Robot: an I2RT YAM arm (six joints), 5 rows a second.
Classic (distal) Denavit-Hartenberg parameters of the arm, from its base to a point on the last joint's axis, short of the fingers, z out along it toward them. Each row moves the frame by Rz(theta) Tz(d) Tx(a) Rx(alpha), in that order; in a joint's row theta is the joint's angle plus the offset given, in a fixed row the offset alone. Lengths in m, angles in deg.
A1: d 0.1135; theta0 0; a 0.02; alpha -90
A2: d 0; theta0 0; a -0.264; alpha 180
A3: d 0; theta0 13.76; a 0.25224; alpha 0
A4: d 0; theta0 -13.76; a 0.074; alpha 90
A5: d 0; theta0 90; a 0; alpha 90
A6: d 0.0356; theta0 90; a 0; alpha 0
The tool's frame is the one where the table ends.
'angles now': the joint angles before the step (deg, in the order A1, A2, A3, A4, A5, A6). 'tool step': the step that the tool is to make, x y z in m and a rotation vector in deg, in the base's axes. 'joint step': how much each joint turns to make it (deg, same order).
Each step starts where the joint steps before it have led.
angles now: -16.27, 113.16, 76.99, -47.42, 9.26, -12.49
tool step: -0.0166, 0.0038, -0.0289, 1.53, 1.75, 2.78
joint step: -0.29, 0.01, -7.18, 5.53, -1.27, -2.99
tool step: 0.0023, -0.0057, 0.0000, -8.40, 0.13, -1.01
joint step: 0.02, 0.11, -0.23, 2.57, 8.15, 0.21
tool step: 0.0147, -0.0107, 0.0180, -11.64, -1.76, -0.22
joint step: 0.00, -0.05, 3.50, 2.09, 10.54, -1.71
